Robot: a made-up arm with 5 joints.
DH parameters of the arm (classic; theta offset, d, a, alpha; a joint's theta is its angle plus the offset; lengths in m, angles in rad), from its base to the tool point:
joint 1: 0 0.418 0 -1.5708
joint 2: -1.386 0 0.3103 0
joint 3: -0.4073 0 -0.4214 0
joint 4: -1.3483 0 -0.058 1.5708
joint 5: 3.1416 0.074 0 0
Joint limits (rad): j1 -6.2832..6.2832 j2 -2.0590..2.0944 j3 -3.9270..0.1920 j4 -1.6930..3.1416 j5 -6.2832..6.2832
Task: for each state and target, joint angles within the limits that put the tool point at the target. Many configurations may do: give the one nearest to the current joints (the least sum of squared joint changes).
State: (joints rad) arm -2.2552 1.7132 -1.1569 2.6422 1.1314
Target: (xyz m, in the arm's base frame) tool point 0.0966 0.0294 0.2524
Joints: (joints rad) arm -2.8462 1.8678 -0.3403 2.6109 1.1314
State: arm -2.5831 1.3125 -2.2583 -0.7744 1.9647
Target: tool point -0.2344 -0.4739 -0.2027
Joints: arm -2.0301 2.0944 -2.4222 0.1085 1.9647
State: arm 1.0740 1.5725 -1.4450 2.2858 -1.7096
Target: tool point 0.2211 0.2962 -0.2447
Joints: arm 0.9296 2.0927 -2.3155 1.4219 -1.7096
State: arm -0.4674 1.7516 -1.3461 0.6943 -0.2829
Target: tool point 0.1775 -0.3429 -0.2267
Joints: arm -1.0931 1.8605 -1.8758 0.5649 -0.2829
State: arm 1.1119 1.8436 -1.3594 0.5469 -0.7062
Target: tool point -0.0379 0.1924 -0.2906
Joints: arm 1.7653 2.0663 -1.7608 0.4679 -0.7062
